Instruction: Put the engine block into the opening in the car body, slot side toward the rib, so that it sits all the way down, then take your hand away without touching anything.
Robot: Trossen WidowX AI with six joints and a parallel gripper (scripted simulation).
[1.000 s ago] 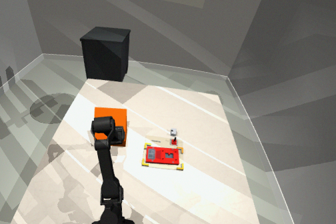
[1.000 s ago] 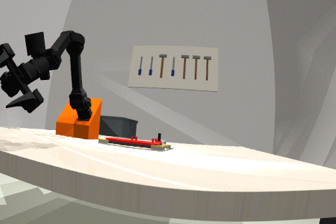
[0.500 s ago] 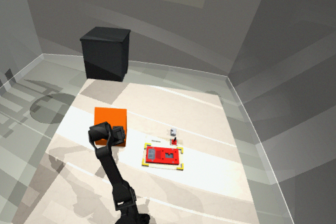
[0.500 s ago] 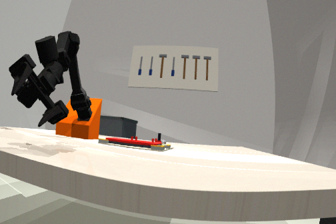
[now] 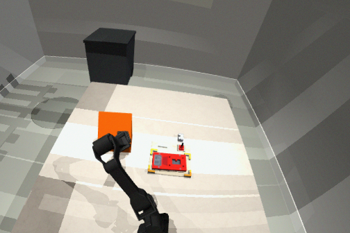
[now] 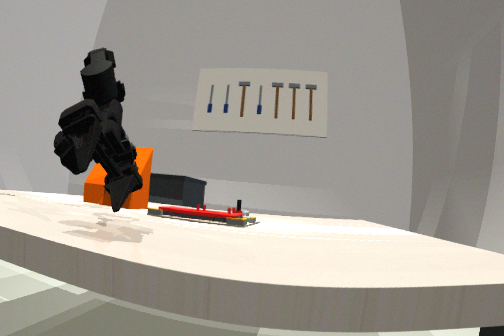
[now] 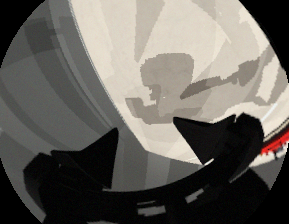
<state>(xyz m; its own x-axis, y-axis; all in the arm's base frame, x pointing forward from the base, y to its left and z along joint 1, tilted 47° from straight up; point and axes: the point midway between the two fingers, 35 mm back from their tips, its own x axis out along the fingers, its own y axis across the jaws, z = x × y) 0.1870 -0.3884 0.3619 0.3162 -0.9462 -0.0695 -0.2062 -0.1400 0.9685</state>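
Right now the engine block is 160 mm ahead of my gripper tip, 620 mm to the left of it and 30 mm below it.
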